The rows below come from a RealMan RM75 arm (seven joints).
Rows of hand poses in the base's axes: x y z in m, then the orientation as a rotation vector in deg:
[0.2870 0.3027 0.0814 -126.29 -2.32 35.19]
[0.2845 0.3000 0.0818 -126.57 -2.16 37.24]
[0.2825 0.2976 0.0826 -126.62 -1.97 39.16]
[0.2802 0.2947 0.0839 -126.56 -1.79 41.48]
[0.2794 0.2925 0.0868 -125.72 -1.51 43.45]
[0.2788 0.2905 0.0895 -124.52 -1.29 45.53]
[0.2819 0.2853 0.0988 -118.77 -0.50 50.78]
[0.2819 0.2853 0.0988 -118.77 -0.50 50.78]
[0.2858 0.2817 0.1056 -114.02 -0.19 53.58]
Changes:
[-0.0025 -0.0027 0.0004 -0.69 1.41 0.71]
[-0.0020 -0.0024 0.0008 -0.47 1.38 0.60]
[-0.0023 -0.0029 0.0013 -0.46 1.67 0.74]
[-0.0008 -0.0022 0.0029 0.29 1.64 0.40]
[-0.0006 -0.0020 0.0027 0.59 1.78 0.42]
[0.0031 -0.0052 0.0093 3.79 5.35 0.39]
[0.0000 0.0000 0.0000 0.00 0.00 0.00]
[0.0039 -0.0036 0.0068 3.47 3.37 -0.04]

